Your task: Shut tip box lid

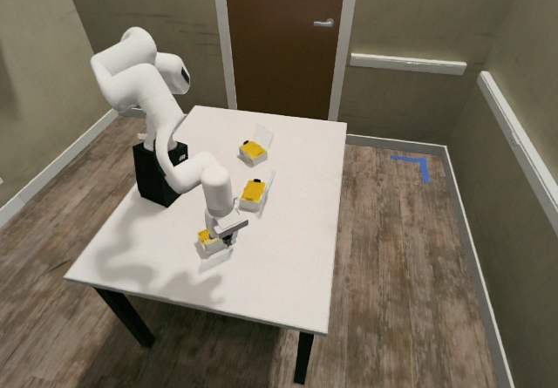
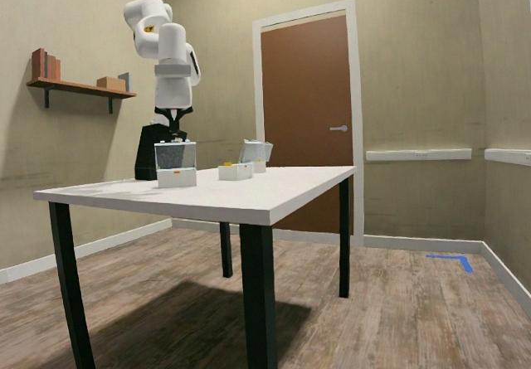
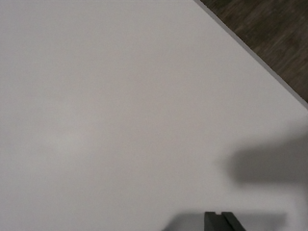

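Now: the tip box lid 80 mm below my hand, 60 mm to the left of it and 40 mm behind it.
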